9 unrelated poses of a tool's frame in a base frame.
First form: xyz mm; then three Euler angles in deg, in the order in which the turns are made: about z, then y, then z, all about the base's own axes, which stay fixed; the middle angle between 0 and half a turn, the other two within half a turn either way.
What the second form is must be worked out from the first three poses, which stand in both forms.
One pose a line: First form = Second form
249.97 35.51 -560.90 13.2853 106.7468 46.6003 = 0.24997 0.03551 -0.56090 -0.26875 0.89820 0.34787 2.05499
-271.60 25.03 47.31 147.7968 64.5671 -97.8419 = -0.27160 0.02503 0.04731 0.69869 -0.45061 0.55568 1.39532
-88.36 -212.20 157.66 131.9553 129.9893 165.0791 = -0.08836 -0.21220 0.15766 0.27695 -0.93128 -0.23667 2.40403
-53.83 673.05 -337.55 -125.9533 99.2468 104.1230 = -0.05383 0.67305 -0.33755 -0.89450 -0.41784 -0.15897 1.76275
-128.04 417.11 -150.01 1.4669 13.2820 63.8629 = -0.12804 0.41711 -0.15001 -0.10923 0.18037 0.97751 1.16098
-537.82 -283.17 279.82 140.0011 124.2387 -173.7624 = -0.53782 -0.28317 0.27982 0.38808 -0.90903 -0.15184 2.21370
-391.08 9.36 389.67 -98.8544 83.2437 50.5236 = -0.39108 0.00936 0.38967 -0.87600 0.23983 -0.41845 1.64051
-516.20 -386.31 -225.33 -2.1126 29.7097 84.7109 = -0.51620 -0.38631 -0.22533 -0.25627 0.27088 0.92787 1.51614
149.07 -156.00 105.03 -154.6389 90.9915 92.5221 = 0.14907 -0.15600 0.10503 -0.74305 -0.49331 -0.45224 1.85341
